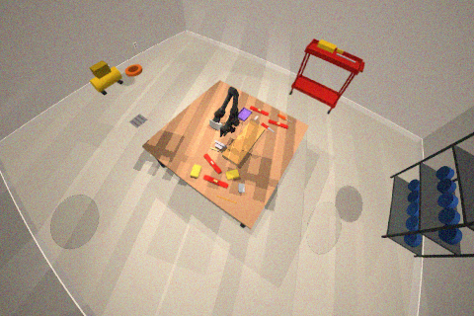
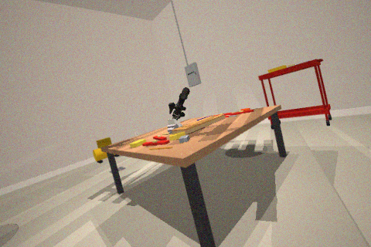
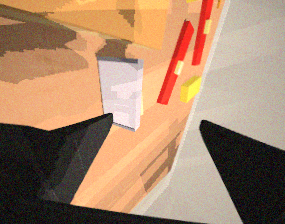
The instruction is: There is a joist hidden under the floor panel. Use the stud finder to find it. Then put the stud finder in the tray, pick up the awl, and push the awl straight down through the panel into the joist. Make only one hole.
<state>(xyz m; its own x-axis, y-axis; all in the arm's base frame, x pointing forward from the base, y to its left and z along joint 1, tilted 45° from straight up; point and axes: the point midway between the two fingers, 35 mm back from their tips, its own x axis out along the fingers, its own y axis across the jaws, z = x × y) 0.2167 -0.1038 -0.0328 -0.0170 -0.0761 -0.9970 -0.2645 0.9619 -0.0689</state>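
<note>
Now: gripper tip 2 cm short of the grey stud finder, 5 cm to the left of it and 11 cm above it. Round my gripper tip: small grey block 44 cm ahead, 22 cm to the right, 12 cm below; then awl 1 cm ahead, 9 cm to the right, 13 cm below; then purple flat tray 9 cm behind, 46 cm to the left, 12 cm below.
</note>
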